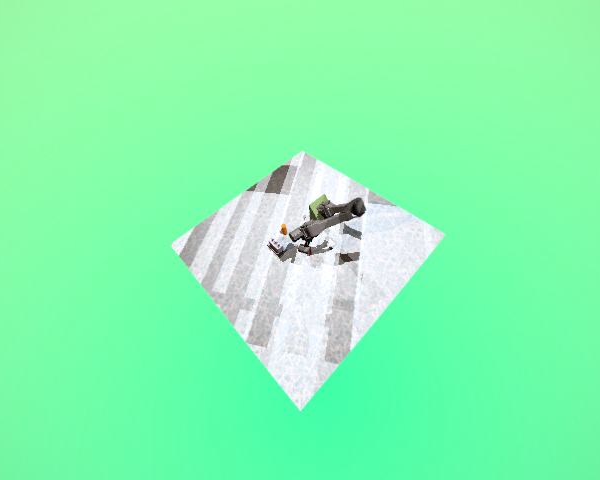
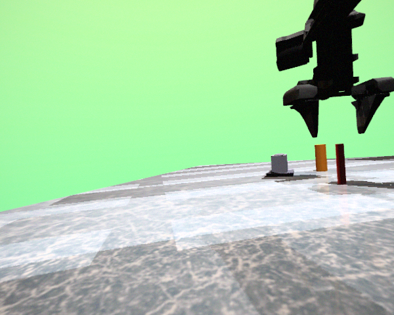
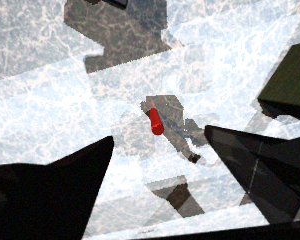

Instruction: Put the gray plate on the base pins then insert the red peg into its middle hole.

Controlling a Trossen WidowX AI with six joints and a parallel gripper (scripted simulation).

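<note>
Right now the red peg is 60 mm below my gripper tip. The rest, counted from my gripper tip: orange cylinder (10 mm behind, 230 mm to the right, 60 mm below); gray plate (110 mm ahead, 190 mm to the right, 50 mm below).
</note>
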